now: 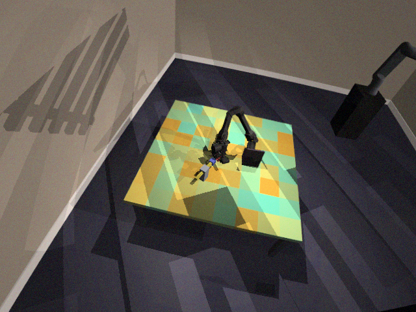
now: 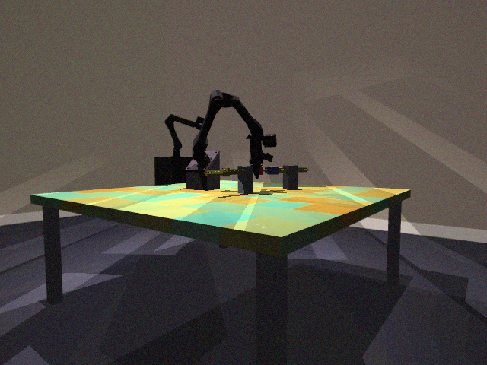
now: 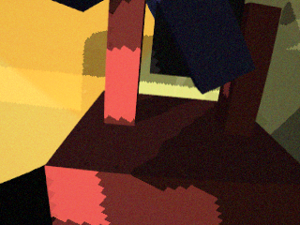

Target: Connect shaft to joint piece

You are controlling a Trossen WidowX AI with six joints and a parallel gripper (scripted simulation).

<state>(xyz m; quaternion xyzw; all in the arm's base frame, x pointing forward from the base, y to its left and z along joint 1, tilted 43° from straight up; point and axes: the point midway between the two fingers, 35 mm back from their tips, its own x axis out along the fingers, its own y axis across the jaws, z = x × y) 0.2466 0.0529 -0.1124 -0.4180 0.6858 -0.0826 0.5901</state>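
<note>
Right now my gripper tip is 10 mm short of the red joint piece, 10 mm to the right of it and 40 mm below it.
</note>
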